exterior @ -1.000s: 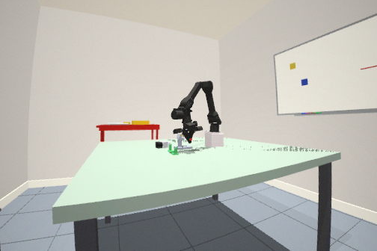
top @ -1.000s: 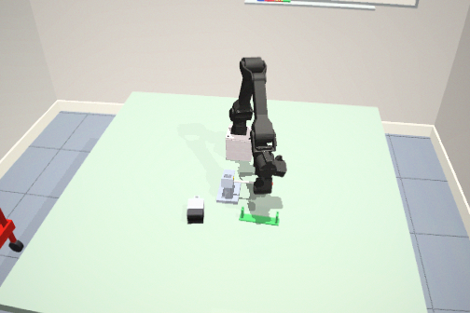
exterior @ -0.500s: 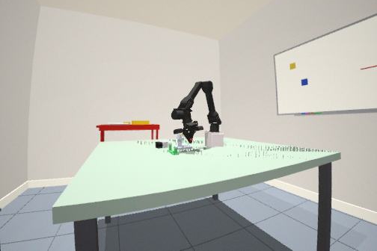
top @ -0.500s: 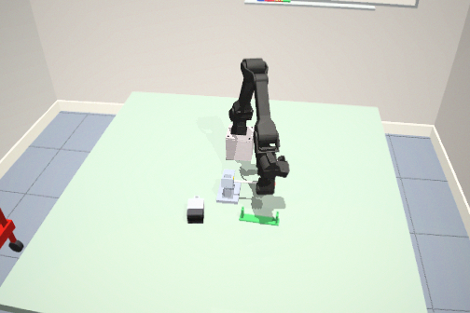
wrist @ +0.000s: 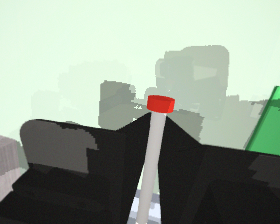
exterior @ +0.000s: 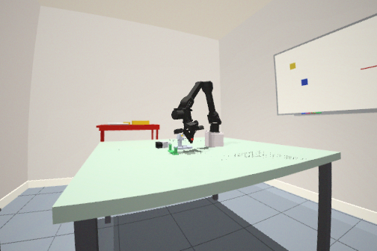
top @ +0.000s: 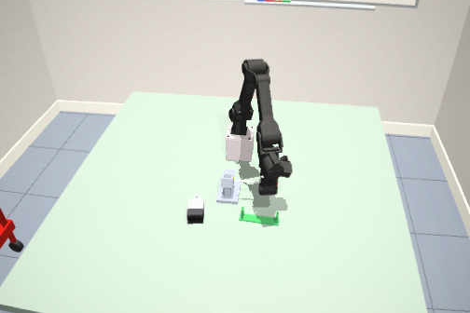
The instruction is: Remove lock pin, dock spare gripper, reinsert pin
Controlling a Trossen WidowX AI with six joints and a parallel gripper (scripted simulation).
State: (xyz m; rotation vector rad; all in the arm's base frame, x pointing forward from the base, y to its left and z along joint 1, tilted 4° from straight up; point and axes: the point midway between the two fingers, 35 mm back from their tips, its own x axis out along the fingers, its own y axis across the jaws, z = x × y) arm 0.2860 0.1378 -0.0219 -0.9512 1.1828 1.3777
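The green rack lies 110 mm ahead of my gripper tip, 40 mm to the right of it and 30 mm below it. The rest, counted from my gripper tip: spare gripper: 270 mm to the right, 90 mm ahead, 30 mm below; then grey-blue mount: 160 mm to the right, 10 mm behind.
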